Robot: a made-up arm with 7 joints. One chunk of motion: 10 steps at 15 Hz.
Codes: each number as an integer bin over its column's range. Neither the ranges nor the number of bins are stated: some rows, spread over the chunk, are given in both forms.
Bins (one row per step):
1: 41 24 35 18 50 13 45
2: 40 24 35 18 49 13 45
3: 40 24 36 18 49 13 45
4: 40 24 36 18 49 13 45
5: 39 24 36 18 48 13 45
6: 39 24 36 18 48 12 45
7: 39 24 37 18 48 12 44
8: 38 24 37 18 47 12 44
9: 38 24 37 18 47 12 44
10: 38 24 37 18 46 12 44
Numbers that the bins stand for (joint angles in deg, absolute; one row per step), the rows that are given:
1: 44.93 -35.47 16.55 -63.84 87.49 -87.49 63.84
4: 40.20 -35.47 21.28 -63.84 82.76 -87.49 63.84
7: 35.47 -35.47 26.01 -63.84 78.03 -92.22 59.12
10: 30.74 -35.47 26.01 -63.84 68.57 -92.22 59.12
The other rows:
2: 40.20 -35.47 16.55 -63.84 82.76 -87.49 63.84
3: 40.20 -35.47 21.28 -63.84 82.76 -87.49 63.84
5: 35.47 -35.47 21.28 -63.84 78.03 -87.49 63.84
6: 35.47 -35.47 21.28 -63.84 78.03 -92.22 63.84
8: 30.74 -35.47 26.01 -63.84 73.30 -92.22 59.12
9: 30.74 -35.47 26.01 -63.84 73.30 -92.22 59.12

